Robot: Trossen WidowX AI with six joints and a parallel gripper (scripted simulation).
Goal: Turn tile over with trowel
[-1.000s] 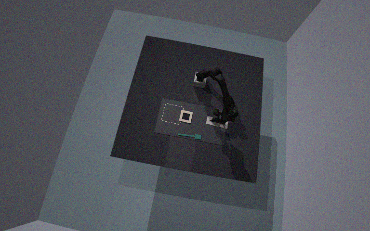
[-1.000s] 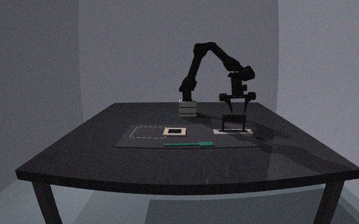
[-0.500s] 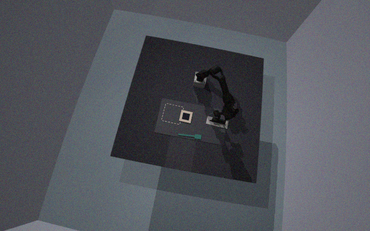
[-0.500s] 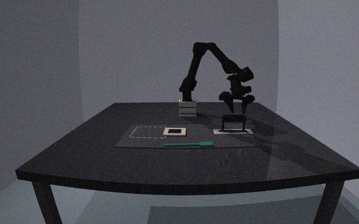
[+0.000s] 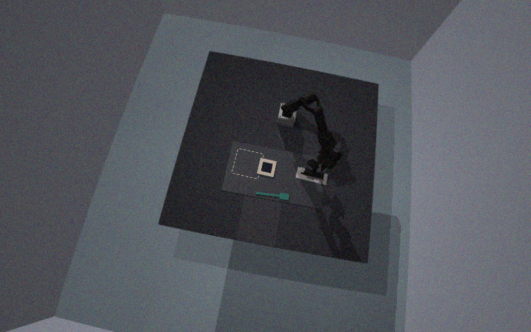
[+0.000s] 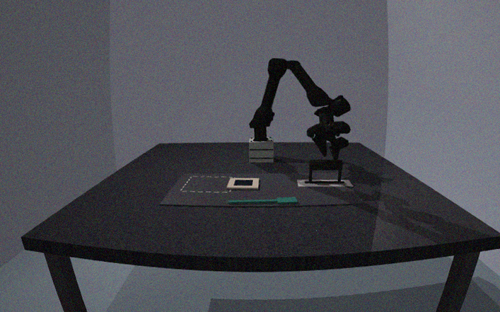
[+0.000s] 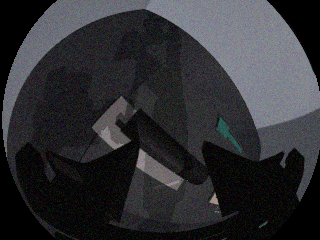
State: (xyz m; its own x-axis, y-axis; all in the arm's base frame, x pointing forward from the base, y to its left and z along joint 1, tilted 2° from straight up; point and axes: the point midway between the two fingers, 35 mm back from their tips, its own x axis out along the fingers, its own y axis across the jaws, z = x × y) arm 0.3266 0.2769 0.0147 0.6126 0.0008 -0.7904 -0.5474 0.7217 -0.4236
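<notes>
The grey mat is 5 cm ahead of my gripper tip, 24 cm to the right of it and 11 cm below it. Also, from my gripper tip: tile (3 cm ahead, 31 cm to the right, 9 cm below); green trowel (19 cm ahead, 21 cm to the right, 9 cm below).
</notes>
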